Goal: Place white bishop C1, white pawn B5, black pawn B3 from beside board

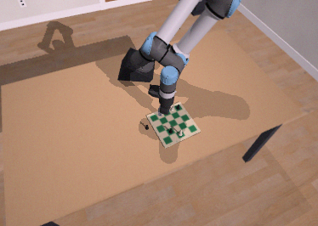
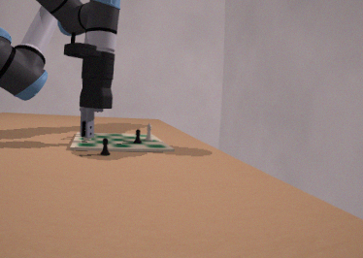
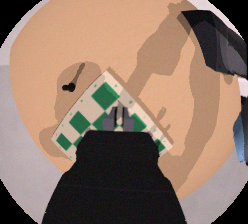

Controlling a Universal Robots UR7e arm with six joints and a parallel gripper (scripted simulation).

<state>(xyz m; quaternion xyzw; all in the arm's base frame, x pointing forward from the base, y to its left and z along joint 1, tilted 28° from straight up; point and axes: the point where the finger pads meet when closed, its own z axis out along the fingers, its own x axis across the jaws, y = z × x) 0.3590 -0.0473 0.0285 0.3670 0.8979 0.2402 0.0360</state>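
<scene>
Now: hand 1 cm above the white pawn. Also, from my hand: chessboard: 7 cm ahead, 4 cm to the left, 3 cm below.
</scene>
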